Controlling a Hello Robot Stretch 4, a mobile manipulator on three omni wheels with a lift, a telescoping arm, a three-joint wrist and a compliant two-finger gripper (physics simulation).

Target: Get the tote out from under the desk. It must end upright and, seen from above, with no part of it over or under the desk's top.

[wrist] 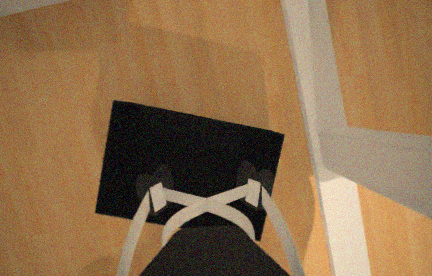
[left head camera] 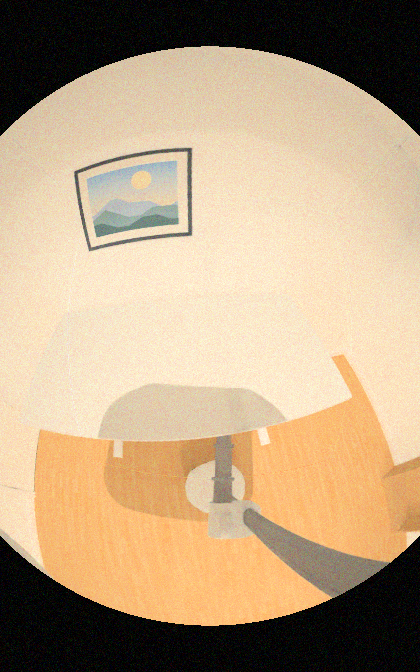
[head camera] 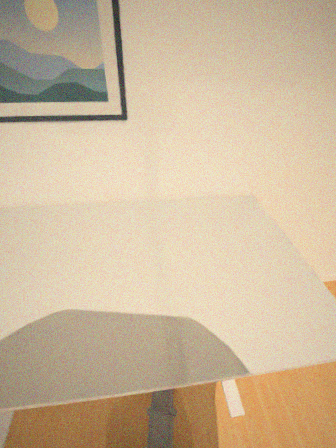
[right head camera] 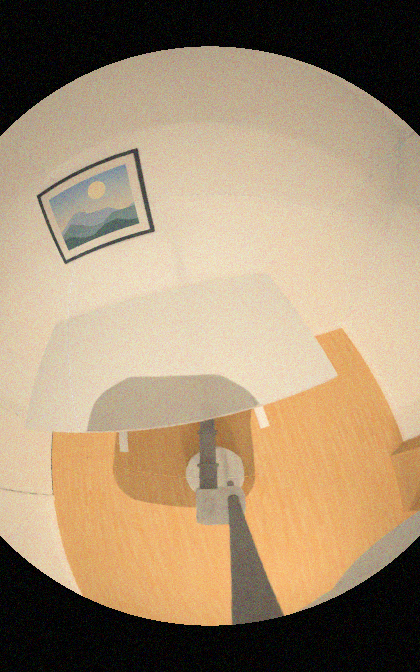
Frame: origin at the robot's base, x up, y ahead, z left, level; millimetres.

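Seen in the pictures: gripper, fingertip midpoint: [wrist: 205, 178].
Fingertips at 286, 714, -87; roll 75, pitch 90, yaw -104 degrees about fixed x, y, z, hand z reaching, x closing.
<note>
A point is followed by its place in that frame, as x, y, z.
The tote is a black rectangular shape [wrist: 185, 150] {-25, 695, -50} in the middle of the wrist view, seen from above; its walls and inside cannot be told apart. My gripper [wrist: 205, 178] {286, 714, -87} is open, its two dark fingertips apart over the near part of the tote; whether they touch it cannot be told. The desk is a pale top [head camera: 165, 250] {922, 666, 19} [left head camera: 200, 345] [right head camera: 190, 330] that hides the tote and the gripper in the head views. The arm reaches beneath its front edge.
A white desk leg and foot [wrist: 345, 220] stand right of the tote in the wrist view. White foot ends [head camera: 233, 398] [left head camera: 118, 448] [right head camera: 261, 417] show past the desk's front edge. A wooden box-like piece [left head camera: 407, 495] [right head camera: 410, 472] is at the far right. A framed picture [head camera: 55, 65] {1461, 947, 407} hangs on the wall.
</note>
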